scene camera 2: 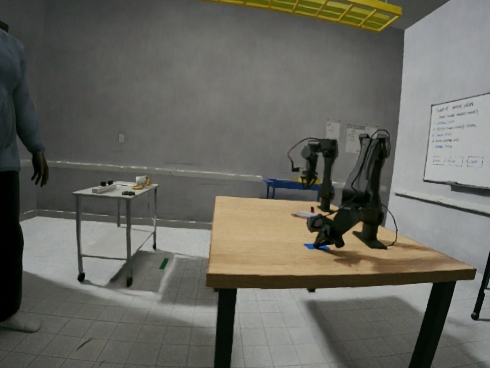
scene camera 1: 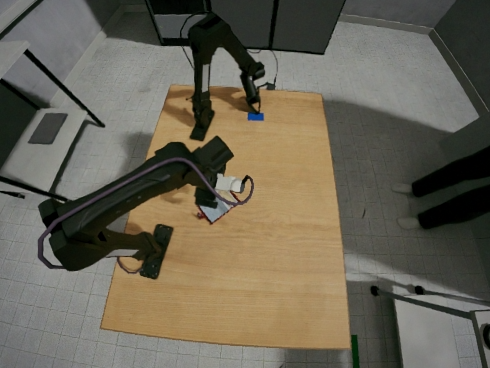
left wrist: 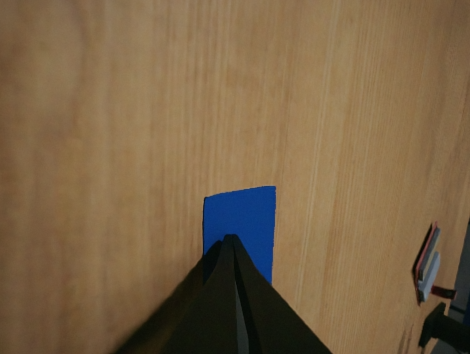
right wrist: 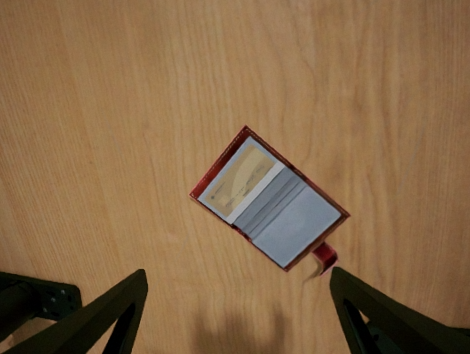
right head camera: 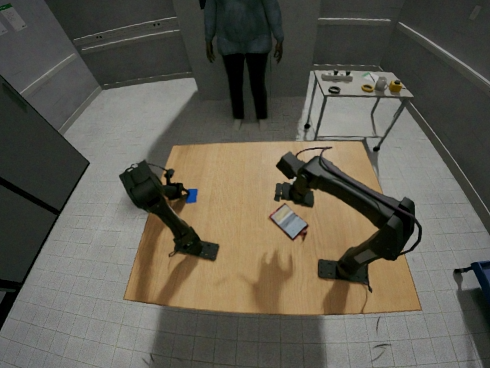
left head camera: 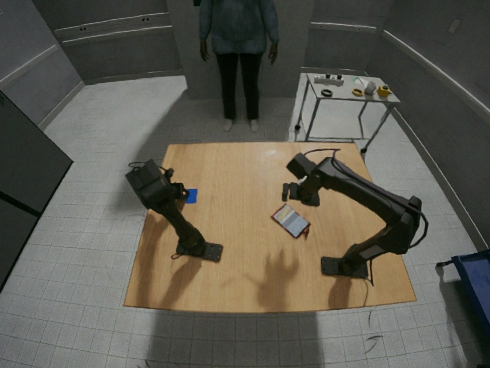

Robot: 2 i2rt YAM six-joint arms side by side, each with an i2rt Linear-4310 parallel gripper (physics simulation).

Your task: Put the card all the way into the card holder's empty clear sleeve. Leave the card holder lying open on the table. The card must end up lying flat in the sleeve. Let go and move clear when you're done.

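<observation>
The blue card (left head camera: 192,196) (right head camera: 192,196) (scene camera 1: 256,117) (scene camera 2: 310,246) (left wrist: 240,215) lies flat near the table's left edge in the head views. My left gripper (left head camera: 185,193) (right head camera: 186,193) (scene camera 1: 257,111) (left wrist: 229,242) is shut, its tips together over the card's face and hiding part of it; the card is not between the fingers. The red card holder (left head camera: 292,221) (right head camera: 290,222) (scene camera 1: 216,212) (left wrist: 427,267) (right wrist: 297,227) lies open. One half holds a tan card (right wrist: 240,180); the other shows a grey, empty sleeve. My right gripper (left head camera: 289,192) (right head camera: 281,192) (right wrist: 239,277) is open, above the table beside the holder.
The holder's red strap (right wrist: 326,256) sticks out at its lower right corner in the right wrist view. Both arms stand on the wooden table (left head camera: 240,280) (scene camera 1: 260,300). A person (left head camera: 240,30) stands behind it, and a side cart (left head camera: 350,95) with small items stands at the back right.
</observation>
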